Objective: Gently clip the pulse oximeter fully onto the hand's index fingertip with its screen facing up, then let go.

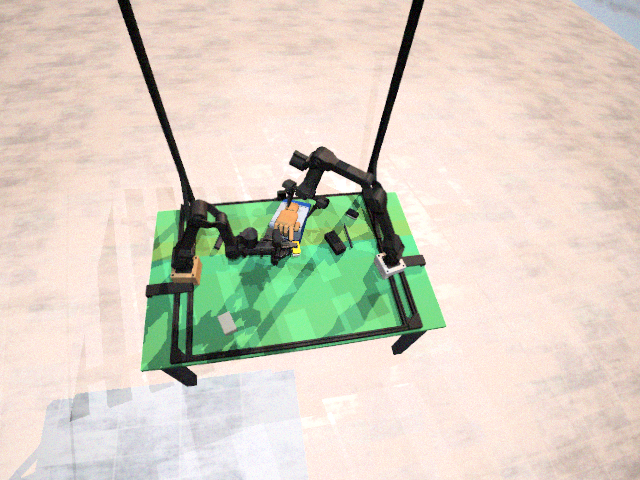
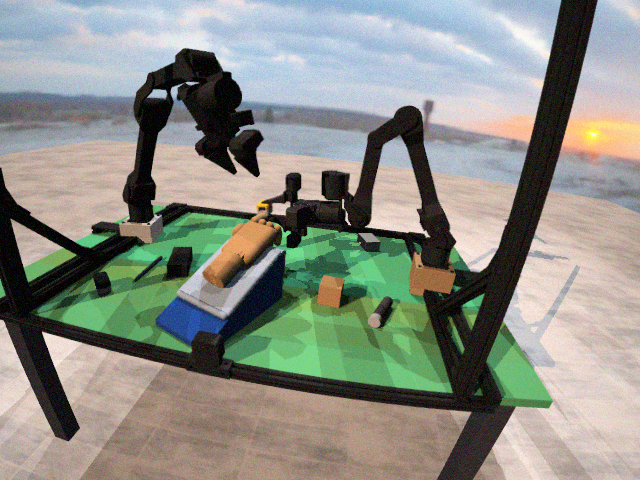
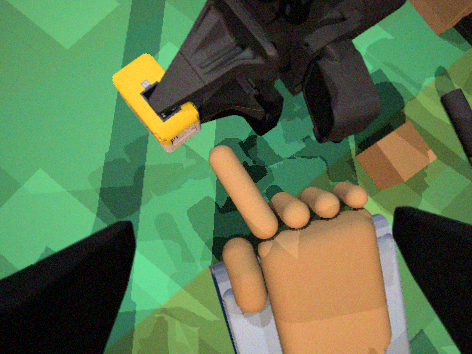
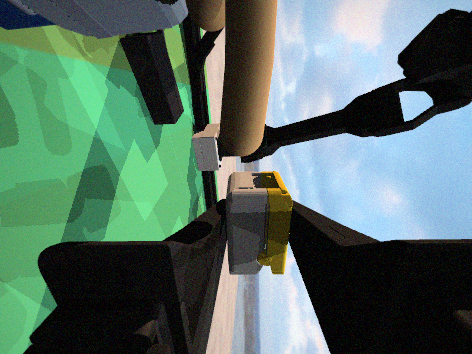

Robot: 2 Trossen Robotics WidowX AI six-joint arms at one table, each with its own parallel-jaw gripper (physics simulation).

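Frame: origin at the left arm's base, x left, y back, z up, level; metres.
Seen in the pictures: left gripper, fingertip midpoint: (image 1: 297, 212) (image 2: 246, 174) (image 3: 264, 227); right gripper, fingertip midpoint: (image 1: 297, 247) (image 2: 261, 208) (image 3: 157, 119) (image 4: 255, 205); left arm's base, link origin: (image 1: 391, 260) (image 2: 141, 219) (image 4: 220, 146); right arm's base, link origin: (image 1: 184, 266) (image 2: 434, 262).
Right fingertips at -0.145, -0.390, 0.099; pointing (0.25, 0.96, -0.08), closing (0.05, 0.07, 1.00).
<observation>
Pixels of each thing's top centre, then the offset from my right fingertips to it, as dx, dy, dz. Level surfaces: height alone.
- grey pulse oximeter, top centre: (image 4: 286, 223) (image 3: 155, 91) (image 2: 265, 201) (image 1: 295, 246) +0.006, -0.008, +0.018
- tan cube, top centre: (image 3: 407, 150) (image 2: 332, 281) -0.179, -0.174, -0.108
- grey-tipped black cylinder, top centre: (image 2: 382, 305) -0.239, -0.280, -0.130
- grey block, top centre: (image 2: 369, 237) (image 1: 226, 322) +0.162, -0.346, -0.128
- green table, surface height: dz -0.157
- thin black pen, top centre: (image 2: 147, 267) -0.074, +0.288, -0.148
The yellow and grey pulse oximeter (image 1: 296, 247) (image 2: 264, 206) (image 3: 134, 88) (image 4: 256, 218) is held above the table by my right gripper (image 1: 290, 248) (image 2: 270, 210) (image 4: 255, 205), which is shut on it. Its yellow side with the dark screen faces up. The tan hand (image 1: 290, 220) (image 2: 244, 245) (image 3: 326, 267) lies on a blue wedge with a grey pad (image 2: 237, 295) (image 3: 234, 330). Its index finger (image 3: 243, 193) (image 4: 245, 77) points out straight. The oximeter is just off the fingertip and apart from it. My left gripper (image 2: 239, 162) (image 1: 304, 197) is open and empty, high above the hand.
A tan cube (image 2: 330, 290), a grey-tipped black cylinder (image 2: 381, 311) and a grey block (image 2: 369, 241) (image 1: 227, 324) lie on the green table (image 2: 347, 343). Black blocks (image 2: 180, 261) (image 1: 335, 242) and a thin black pen (image 2: 148, 268) lie beside the wedge. Black frame rails (image 2: 328, 387) edge the table.
</observation>
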